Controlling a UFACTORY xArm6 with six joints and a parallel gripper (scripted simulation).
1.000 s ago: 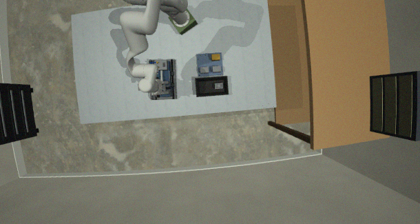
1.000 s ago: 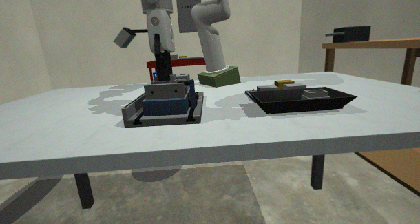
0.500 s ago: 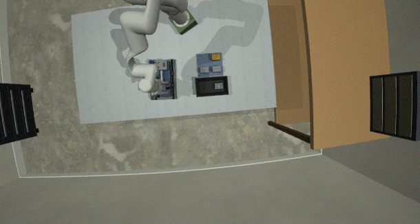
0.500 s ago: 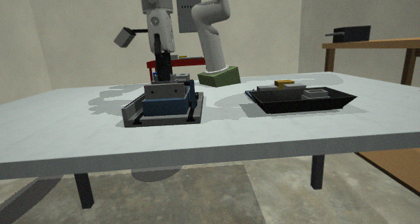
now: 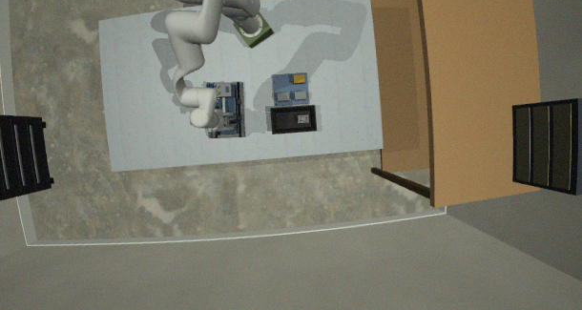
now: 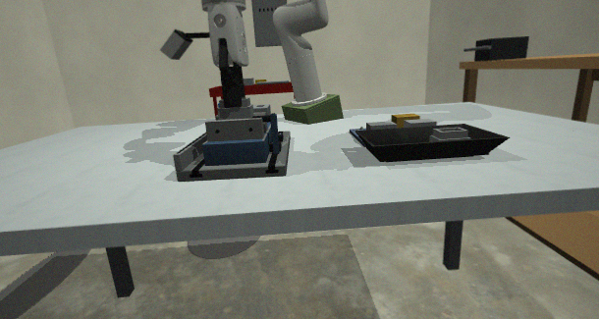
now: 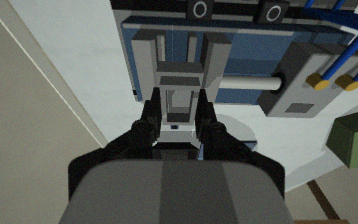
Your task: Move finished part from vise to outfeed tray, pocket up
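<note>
The vise is 10 cm below my hand, 6 cm behind it and 2 cm to the left of it. Round my hand: blue fixture plate 38 cm to the left, 13 cm below, 8 cm behind; then cylinder 16 cm behind, 6 cm below, 4 cm to the left; then brass block 44 cm to the left, 12 cm behind, 11 cm below.
</note>
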